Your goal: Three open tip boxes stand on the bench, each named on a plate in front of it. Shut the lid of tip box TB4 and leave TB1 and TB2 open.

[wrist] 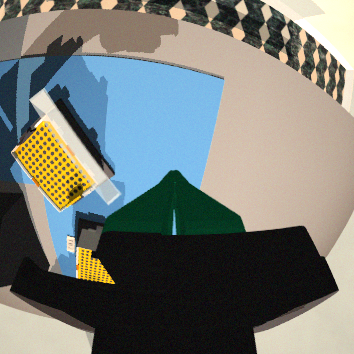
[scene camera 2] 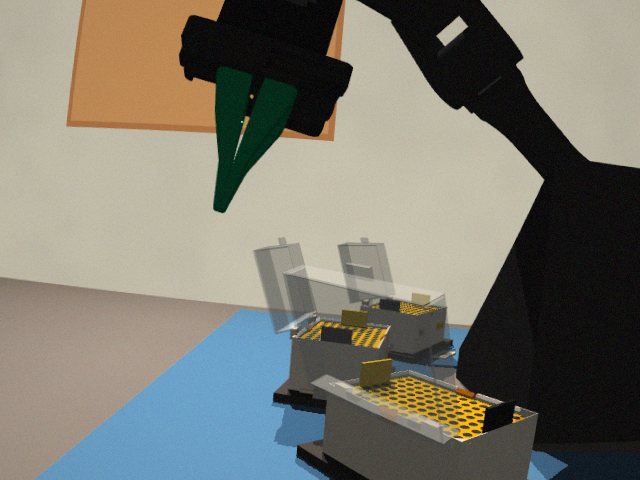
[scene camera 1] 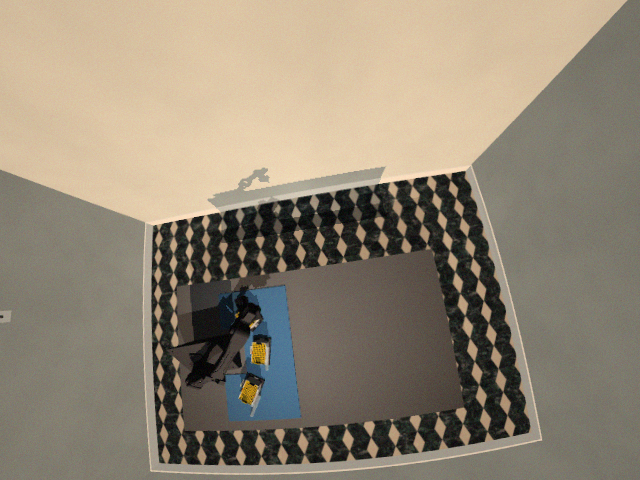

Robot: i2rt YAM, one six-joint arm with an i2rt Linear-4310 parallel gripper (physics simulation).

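Where they show: gripper, fingertip midpoint: (wrist: 173,177) (scene camera 2: 218,210) (scene camera 1: 260,308); arm's base, link origin: (scene camera 1: 200,362).
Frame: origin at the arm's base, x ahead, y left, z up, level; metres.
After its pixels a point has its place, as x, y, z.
Observation:
Three grey tip boxes with yellow racks stand in a row. The nearest box (scene camera 2: 382,439) @(0.284, 0.279, -0.083) (wrist: 52,162) shows partly under the arm in scene camera 1. The middle box (scene camera 1: 259,352) @(0.338, 0.051, -0.067) (scene camera 2: 310,364) (wrist: 92,265) @(0.325, 0.058, -0.067) and the far box (scene camera 1: 250,391) (scene camera 2: 413,330) stand beyond it. The nearest box's clear lid (scene camera 2: 361,284) @(0.305, 0.314, 0.020) (wrist: 77,145) @(0.314, 0.310, 0.019), the middle lid (scene camera 2: 281,289) @(0.405, 0.049, -0.025) and the far lid (scene camera 2: 363,255) @(0.338, -0.218, 0.002) all stand open. A small white plate (wrist: 71,243) @(0.270, 0.053, -0.122) is unreadable, so I cannot tell which box is TB4. My gripper (scene camera 2: 221,206) @(0.392, 0.311, 0.054) (wrist: 173,177) @(0.392, 0.311, 0.054) is shut and empty, high above the boxes.
The boxes stand on a blue mat (scene camera 1: 281,382) @(0.448, -0.136, -0.124) (scene camera 2: 170,413) @(0.465, 0.193, -0.124) (wrist: 160,110) @(0.397, 0.351, -0.123) on a grey-brown bench (scene camera 1: 372,330) @(0.996, 0.150, -0.127). The dark arm (scene camera 1: 219,351) @(0.153, 0.082, 0.053) (scene camera 2: 501,103) @(0.189, 0.037, 0.192) rises from its base beside the row and passes over the nearest box. An orange board (scene camera 2: 134,67) hangs on the wall behind.

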